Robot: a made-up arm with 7 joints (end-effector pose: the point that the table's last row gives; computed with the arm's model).
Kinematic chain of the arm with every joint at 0, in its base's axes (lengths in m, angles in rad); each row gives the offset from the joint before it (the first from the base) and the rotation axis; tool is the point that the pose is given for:
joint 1: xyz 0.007 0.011 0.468 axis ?
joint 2: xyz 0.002 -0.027 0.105 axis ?
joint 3: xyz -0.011 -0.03 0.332 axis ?
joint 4: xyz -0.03 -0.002 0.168 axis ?
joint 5: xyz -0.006 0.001 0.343 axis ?
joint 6: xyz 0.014 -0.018 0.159 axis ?
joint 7: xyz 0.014 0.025 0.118 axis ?
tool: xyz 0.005 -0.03 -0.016
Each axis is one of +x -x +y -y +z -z.
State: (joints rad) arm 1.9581 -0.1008 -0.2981 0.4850 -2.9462 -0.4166 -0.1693
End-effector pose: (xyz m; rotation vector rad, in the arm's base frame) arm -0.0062 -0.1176 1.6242 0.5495 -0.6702 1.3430
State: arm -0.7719 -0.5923 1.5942 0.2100 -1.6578 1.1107 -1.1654
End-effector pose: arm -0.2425 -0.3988 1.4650 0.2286 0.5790 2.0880
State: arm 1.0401 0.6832 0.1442 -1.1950 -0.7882 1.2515 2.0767
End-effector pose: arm 0.1368 -0.0065 1.4809 -1.2731 0.4400 -2.4061
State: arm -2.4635 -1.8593 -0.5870 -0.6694 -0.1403 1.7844 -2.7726
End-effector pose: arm 0.7331 -0.3845 0.0820 0.8615 0.6477 -0.9763
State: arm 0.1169 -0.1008 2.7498 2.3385 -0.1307 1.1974 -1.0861
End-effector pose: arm -0.2489 -0.1233 0.6175 -2.5935 1.2234 -0.6905
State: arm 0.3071 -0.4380 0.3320 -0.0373 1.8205 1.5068 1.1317
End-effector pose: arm -0.5588 0.0536 1.4370 -1.8155 -1.5787 1.9974
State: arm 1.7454 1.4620 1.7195 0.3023 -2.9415 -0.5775 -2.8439
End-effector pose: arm -0.3817 -0.9905 0.7653 -0.3978 -1.3515 1.3677
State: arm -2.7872 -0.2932 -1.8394 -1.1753 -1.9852 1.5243 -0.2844
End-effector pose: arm 0.3682 0.4700 1.2002 -0.9395 1.9886 -0.2659
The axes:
joint 1: -z
joint 2: +y
joint 3: -z
joint 4: +y
joint 5: -z
joint 6: +y
joint 7: -z

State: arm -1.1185 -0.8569 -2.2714 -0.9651 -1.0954 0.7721 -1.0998
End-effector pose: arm 0.2042 -0.6503 1.2826 1.0015 0.8401 -0.5416
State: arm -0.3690 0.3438 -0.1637 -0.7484 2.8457 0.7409 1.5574
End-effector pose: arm -0.0826 -0.1939 1.5657 -0.6205 -1.3057 2.0882
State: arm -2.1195 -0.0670 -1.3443 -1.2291 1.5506 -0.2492 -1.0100
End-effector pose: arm 0.6527 0.2156 1.2588 1.6814 0.3691 2.2832
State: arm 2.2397 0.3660 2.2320 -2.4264 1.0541 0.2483 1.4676
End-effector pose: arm 0.0916 -0.3600 0.5325 2.0136 1.2647 0.2940
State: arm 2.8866 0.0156 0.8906 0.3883 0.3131 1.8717 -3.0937
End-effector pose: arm -0.2100 0.2097 1.4570 -0.9233 -2.1384 -0.6567
